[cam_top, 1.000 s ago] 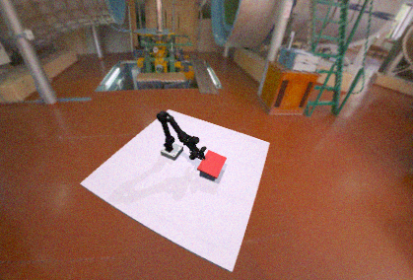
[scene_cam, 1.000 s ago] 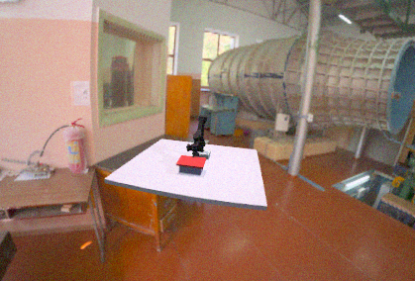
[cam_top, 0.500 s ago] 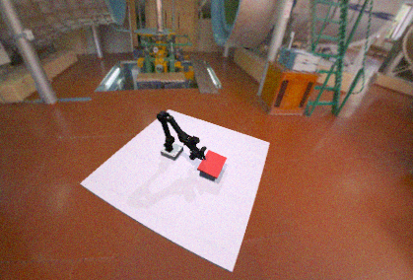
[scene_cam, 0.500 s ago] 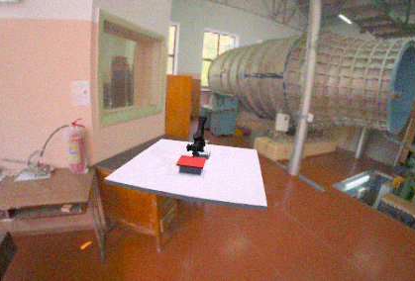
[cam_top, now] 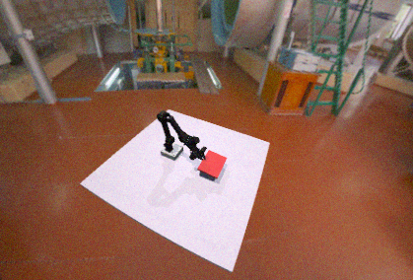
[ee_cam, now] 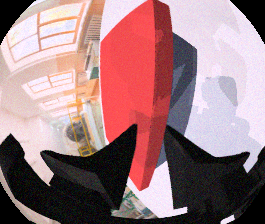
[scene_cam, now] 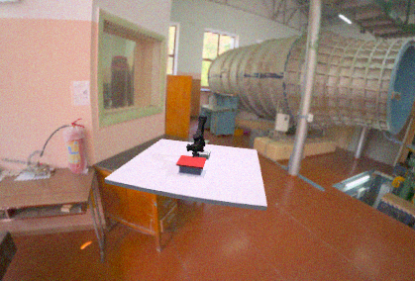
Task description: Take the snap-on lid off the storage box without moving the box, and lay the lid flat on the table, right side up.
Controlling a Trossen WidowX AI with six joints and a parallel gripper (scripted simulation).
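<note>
Now: gripper tip 80 mm short of the red lid and 10 mm to the right of it. Round my gripper tip: storage box (70 mm ahead, 50 mm below, 10 mm to the left).
</note>
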